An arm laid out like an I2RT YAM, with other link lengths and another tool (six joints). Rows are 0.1 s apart.
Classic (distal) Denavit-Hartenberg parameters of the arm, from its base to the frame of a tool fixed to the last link. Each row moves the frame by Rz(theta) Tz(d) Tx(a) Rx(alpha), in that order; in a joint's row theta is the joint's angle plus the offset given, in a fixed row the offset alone. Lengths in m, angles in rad.
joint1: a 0.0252; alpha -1.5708; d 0.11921; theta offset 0
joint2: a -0.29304; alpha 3.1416; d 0; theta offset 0
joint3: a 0.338; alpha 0; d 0; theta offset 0.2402
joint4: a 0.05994; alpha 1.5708; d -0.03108; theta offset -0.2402
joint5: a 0; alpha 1.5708; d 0.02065; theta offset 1.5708
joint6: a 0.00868; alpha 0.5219; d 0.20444; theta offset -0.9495
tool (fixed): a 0; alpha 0; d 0.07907; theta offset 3.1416
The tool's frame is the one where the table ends.
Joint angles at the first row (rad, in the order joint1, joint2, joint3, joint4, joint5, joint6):
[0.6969, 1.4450, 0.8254, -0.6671, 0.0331, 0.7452]
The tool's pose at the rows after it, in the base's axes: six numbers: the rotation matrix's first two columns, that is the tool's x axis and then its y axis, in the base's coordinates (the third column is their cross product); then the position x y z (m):
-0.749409 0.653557 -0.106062 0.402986 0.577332 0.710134 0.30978 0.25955 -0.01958
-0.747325 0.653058 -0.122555 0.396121 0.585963 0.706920 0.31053 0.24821 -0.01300
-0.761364 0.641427 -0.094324 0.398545 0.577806 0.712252 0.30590 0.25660 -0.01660
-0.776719 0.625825 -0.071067 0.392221 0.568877 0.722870 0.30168 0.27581 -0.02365
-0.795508 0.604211 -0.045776 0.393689 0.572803 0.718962 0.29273 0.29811 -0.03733
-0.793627 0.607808 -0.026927 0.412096 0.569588 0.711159 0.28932 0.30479 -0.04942
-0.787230 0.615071 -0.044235 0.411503 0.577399 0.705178 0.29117 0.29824 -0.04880
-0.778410 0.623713 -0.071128 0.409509 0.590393 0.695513 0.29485 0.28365 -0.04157
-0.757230 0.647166 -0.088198 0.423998 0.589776 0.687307 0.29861 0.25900 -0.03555
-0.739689 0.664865 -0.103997 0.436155 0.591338 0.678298 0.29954 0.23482 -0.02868
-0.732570 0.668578 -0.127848 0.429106 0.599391 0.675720 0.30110 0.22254 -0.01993
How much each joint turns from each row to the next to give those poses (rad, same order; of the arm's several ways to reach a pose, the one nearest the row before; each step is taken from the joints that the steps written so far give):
[-0.0464, -0.0584, -0.0220, -0.0310, 0.0124, -0.0201]
[-0.0183, -0.0345, -0.0087, -0.0239, 0.0113, -0.0212]
[0.0006, 0.0102, -0.0013, 0.0099, -0.0327, -0.0089]
[0.0305, 0.0359, 0.0049, 0.0383, -0.0225, 0.0147]
[0.0469, 0.0644, 0.0168, 0.0353, -0.0168, 0.0245]
[0.0123, 0.0420, 0.0044, 0.0225, -0.0109, 0.0205]
[-0.0011, -0.0077, -0.0034, -0.0087, 0.0202, 0.0035]
[-0.0158, -0.0309, -0.0027, -0.0349, 0.0270, -0.0100]
[-0.0450, -0.0528, -0.0253, -0.0336, 0.0150, -0.0169]
[-0.0451, -0.0576, -0.0241, -0.0398, 0.0126, -0.0229]
[-0.0153, -0.0395, -0.0062, -0.0281, 0.0210, -0.0133]

